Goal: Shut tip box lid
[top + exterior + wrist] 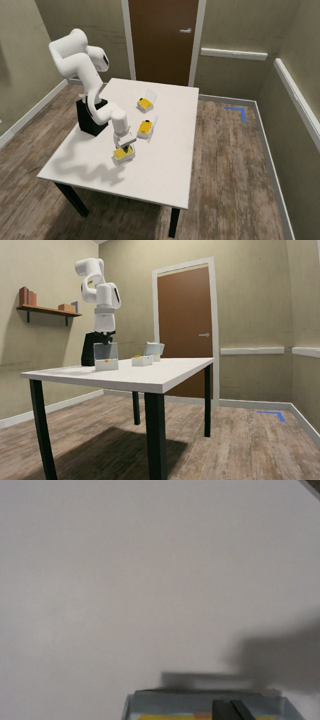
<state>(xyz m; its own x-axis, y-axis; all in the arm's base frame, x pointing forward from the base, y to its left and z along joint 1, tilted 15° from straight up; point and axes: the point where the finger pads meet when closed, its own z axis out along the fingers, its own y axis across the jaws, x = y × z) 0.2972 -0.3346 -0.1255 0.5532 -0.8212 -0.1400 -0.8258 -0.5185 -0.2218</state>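
The tip box lid is 1 cm behind my hand, 2 cm to the left of it and 5 cm below it.
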